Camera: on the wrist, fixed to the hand. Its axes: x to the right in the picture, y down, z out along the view.
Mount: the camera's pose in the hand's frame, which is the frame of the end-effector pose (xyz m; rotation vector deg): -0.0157 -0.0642 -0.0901 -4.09 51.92 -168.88
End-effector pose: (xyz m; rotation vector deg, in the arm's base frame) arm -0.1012 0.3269 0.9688 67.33 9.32 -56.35
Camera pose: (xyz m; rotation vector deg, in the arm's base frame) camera -0.1235 0.4076 0.8948 -8.48 -105.22 77.85
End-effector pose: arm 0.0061 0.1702 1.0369 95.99 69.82 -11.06
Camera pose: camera -0.0877 0.2296 1.0496 72.44 -133.07 43.36
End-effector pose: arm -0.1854 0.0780 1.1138 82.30 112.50 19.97
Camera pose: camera -0.2890 0.0558 1.1494 129.25 -110.75 23.67
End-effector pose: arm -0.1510 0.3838 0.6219 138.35 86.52 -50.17
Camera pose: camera -0.1762 0.4408 0.7147 54.22 -117.96 -23.58
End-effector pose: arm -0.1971 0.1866 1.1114 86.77 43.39 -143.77
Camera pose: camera -0.1395 0.2823 1.1138 -2.10 -62.76 -8.95
